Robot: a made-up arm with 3 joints. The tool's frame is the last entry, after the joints.
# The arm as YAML. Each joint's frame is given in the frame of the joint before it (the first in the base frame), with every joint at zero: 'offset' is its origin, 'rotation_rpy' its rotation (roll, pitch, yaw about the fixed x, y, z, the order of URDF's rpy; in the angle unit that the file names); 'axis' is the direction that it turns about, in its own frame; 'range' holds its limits. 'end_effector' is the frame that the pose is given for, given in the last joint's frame.
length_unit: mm
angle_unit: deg
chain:
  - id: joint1
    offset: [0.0, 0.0, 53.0]
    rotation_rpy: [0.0, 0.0, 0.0]
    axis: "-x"
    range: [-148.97, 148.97]
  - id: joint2
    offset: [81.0, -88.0, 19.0]
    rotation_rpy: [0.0, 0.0, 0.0]
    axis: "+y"
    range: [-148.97, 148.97]
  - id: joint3
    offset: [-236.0, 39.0, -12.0]
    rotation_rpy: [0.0, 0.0, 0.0]
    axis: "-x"
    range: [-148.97, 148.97]
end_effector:
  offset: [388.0, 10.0, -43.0]
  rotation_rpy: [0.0, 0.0, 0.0]
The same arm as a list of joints. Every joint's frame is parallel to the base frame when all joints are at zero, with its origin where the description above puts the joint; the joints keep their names.
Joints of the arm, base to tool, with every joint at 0 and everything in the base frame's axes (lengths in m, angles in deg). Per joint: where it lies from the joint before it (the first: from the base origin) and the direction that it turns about. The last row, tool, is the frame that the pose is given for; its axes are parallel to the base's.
joint1: axis -1 0 0 origin 0 0 0.053
joint2: axis 0 1 0 origin 0.081 -0.088 0.019
joint3: axis -1 0 0 origin -0.236 0.039 -0.012
tool: origin 0.388 0.01 -0.043
Joint limits (deg, base to tool): -148.97..148.97 -148.97..148.97 -148.97..148.97

